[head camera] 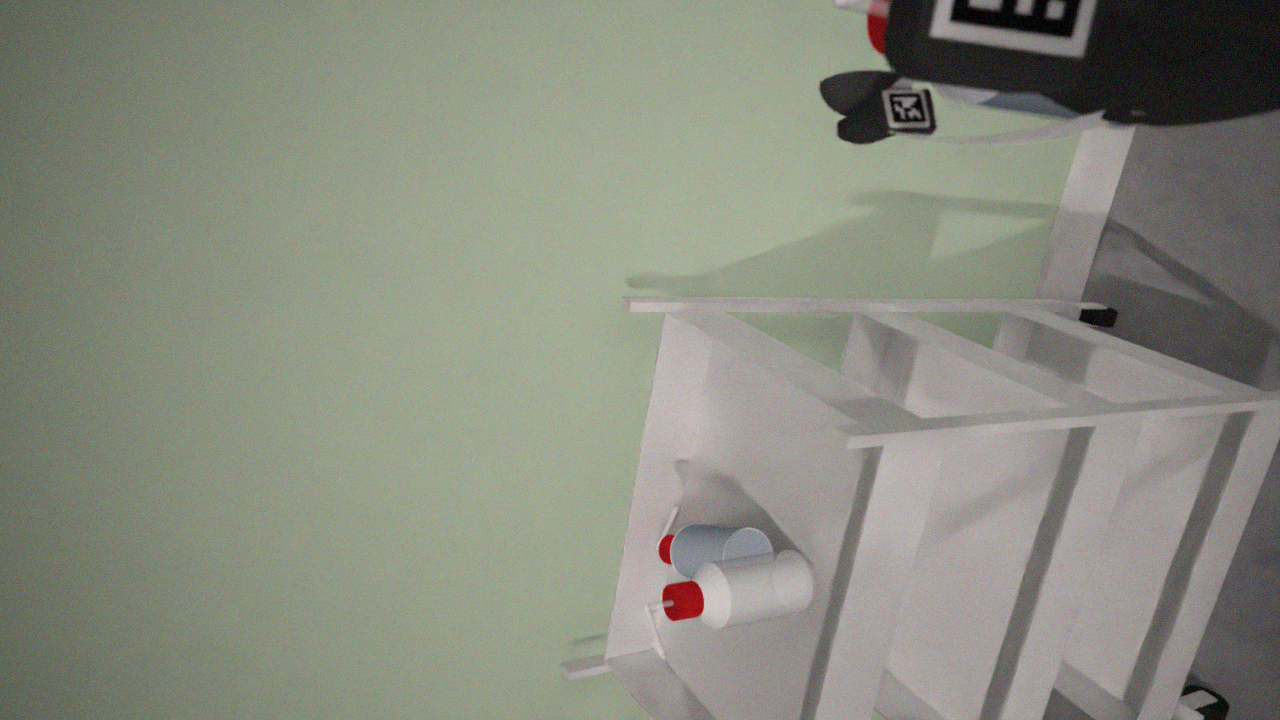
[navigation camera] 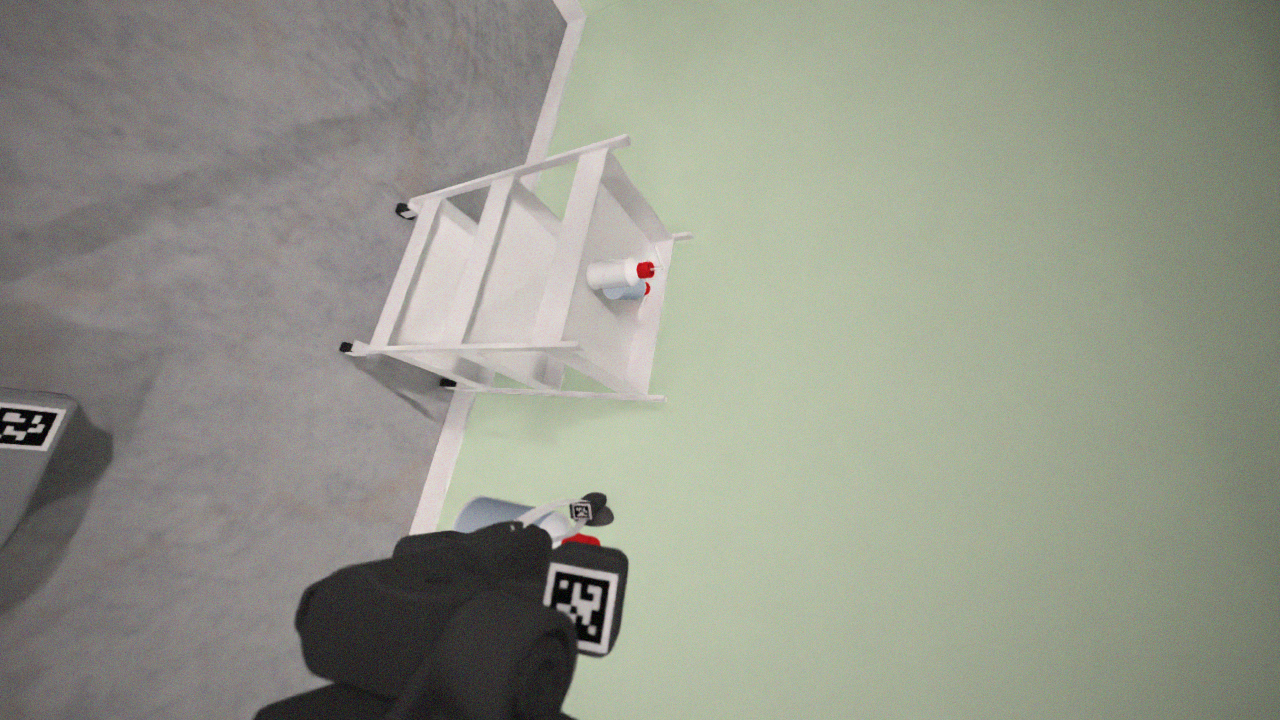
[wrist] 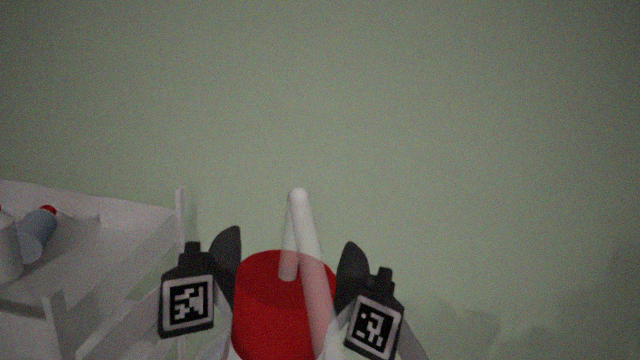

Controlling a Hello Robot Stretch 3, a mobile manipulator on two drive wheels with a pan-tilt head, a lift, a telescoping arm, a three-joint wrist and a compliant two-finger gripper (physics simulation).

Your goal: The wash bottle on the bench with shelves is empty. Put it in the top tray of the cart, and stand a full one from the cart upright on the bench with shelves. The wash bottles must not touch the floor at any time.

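Frame: origin at the robot's base, x right, y down, z ahead, level; millimetres.
Where they show: gripper, between the fingertips: [head camera: 855, 25].
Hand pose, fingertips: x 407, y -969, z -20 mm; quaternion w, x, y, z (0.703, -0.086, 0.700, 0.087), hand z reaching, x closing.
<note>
After its pixels a point has its place.
My gripper [head camera: 872, 67] {y -969, x 407, z -20 mm} [navigation camera: 588, 543] {y -969, x 407, z -20 mm} [wrist: 290, 261] {y -969, x 407, z -20 mm} is shut on a wash bottle with a red cap [head camera: 877, 31] {y -1006, x 352, z -13 mm} [navigation camera: 581, 540] {y -1001, x 334, z -8 mm} [wrist: 280, 315] {y -1005, x 328, z -21 mm} and a blue body. The bottle is roughly upright, off the floor and to the side of the cart; the fingers hide part of it. In the cart's top tray [head camera: 675, 425] {y -691, x 891, z 366 mm} [navigation camera: 604, 326] {y -663, x 766, z 365 mm} [wrist: 135, 217] {y -696, x 889, z 325 mm} stand a white wash bottle [head camera: 760, 591] {y -729, x 668, z 444 mm} [navigation camera: 613, 274] {y -735, x 669, z 441 mm} [wrist: 7, 250] {y -723, x 686, z 428 mm} and, close beside it, a blue wash bottle [head camera: 702, 548] {y -721, x 772, z 452 mm} [navigation camera: 623, 291] {y -719, x 738, z 435 mm} [wrist: 39, 225] {y -717, x 775, z 446 mm}, both with red caps. The bench with shelves does not show.
The white three-tier cart [head camera: 948, 304] {y -319, x 874, z 224 mm} [navigation camera: 581, 201] {y -696, x 575, z 559 mm} [wrist: 180, 215] {y -723, x 876, z 223 mm} stands on black casters along the green wall [head camera: 313, 358] {y -1072, x 934, z 291 mm} [navigation camera: 939, 358] {y -1305, x 937, z 339 mm} [wrist: 425, 100] {y -1022, x 900, z -224 mm}. A white baseboard [head camera: 1087, 192] {y -59, x 906, z 75 mm} [navigation camera: 445, 470] {y -72, x 900, z -20 mm} runs along the grey floor [navigation camera: 250, 268] {y 0, x 336, z 369 mm}. Part of the robot's tagged base [navigation camera: 26, 474] {y -160, x 154, z -66 mm} shows in the navigation view.
</note>
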